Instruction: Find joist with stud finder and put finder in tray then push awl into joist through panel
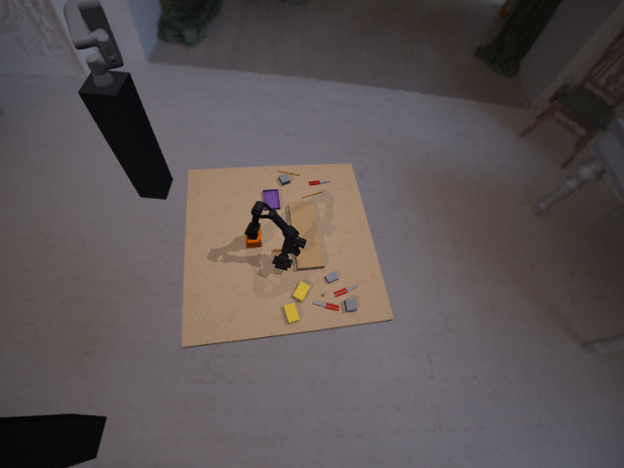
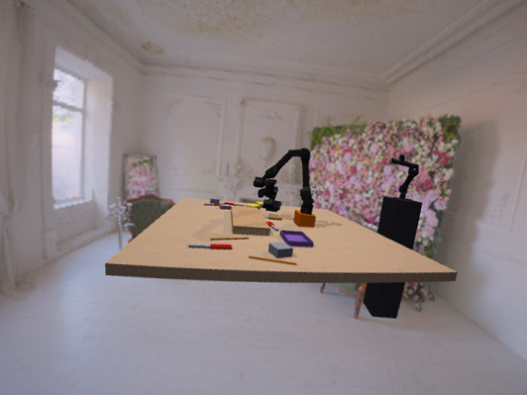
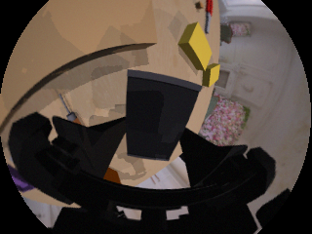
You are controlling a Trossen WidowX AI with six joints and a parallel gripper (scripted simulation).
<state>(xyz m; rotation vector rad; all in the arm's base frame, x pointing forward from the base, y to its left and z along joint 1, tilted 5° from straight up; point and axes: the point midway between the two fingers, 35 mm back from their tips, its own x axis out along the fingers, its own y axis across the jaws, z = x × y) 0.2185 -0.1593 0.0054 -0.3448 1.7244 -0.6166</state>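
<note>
Now: gripper tip 120 mm to the right of the awl and 60 mm above it. The rest, counted from my gripper tip: stud finder: 20 mm behind, 10 mm to the right, 20 mm below; then purple tray: 120 mm behind, 520 mm to the left, 60 mm below.
</note>
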